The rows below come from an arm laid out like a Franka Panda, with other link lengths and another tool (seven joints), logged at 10 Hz.
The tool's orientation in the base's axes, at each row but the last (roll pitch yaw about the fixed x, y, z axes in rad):
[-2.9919, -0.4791, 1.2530]
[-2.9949, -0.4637, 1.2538]
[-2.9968, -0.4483, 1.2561]
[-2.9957, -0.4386, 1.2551]
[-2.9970, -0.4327, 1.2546]
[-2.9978, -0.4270, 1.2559]
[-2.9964, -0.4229, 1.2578]
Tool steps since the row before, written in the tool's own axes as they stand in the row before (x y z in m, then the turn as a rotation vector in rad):
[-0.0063, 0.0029, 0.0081, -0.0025, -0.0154, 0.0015]
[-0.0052, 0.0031, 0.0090, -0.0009, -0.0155, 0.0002]
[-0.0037, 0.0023, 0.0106, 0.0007, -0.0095, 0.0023]
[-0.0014, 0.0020, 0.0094, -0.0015, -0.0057, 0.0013]
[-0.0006, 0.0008, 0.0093, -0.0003, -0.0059, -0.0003]
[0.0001, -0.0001, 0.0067, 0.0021, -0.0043, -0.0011]
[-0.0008, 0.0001, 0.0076, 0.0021, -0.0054, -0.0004]
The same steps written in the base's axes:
[0.0010, -0.0021, -0.0104, -0.0155, 0.0024, -0.0004]
[0.0015, -0.0010, -0.0107, -0.0151, 0.0031, 0.0014]
[0.0011, 0.0011, -0.0114, -0.0089, 0.0040, -0.0005]
[0.0015, 0.0025, -0.0093, -0.0059, 0.0007, -0.0011]
[0.0005, 0.0034, -0.0087, -0.0057, 0.0011, 0.0009]
[-0.0001, 0.0030, -0.0060, -0.0035, 0.0024, 0.0024]
[-0.0002, 0.0026, -0.0072, -0.0046, 0.0030, 0.0019]

